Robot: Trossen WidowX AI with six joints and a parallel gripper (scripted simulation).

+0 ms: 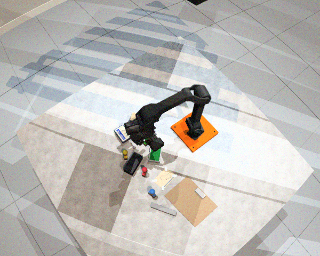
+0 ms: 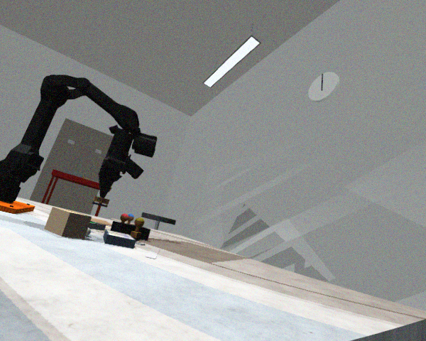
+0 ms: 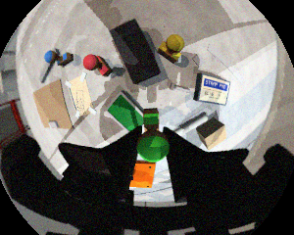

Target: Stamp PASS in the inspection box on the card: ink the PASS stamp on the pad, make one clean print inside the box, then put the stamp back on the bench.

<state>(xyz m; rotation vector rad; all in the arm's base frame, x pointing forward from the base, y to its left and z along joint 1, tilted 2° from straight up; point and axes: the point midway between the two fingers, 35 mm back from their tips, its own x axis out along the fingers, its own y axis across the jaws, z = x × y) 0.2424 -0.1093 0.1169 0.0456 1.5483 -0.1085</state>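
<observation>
The green ink pad is 9 cm below my gripper tip, 5 cm to the left of it and 1 cm behind it. Round my gripper tip: marker (8 cm below, 7 cm to the right, 7 cm behind); green-knobbed stamp (right at my gripper tip); black block (12 cm ahead, 8 cm below, 2 cm to the left).
</observation>
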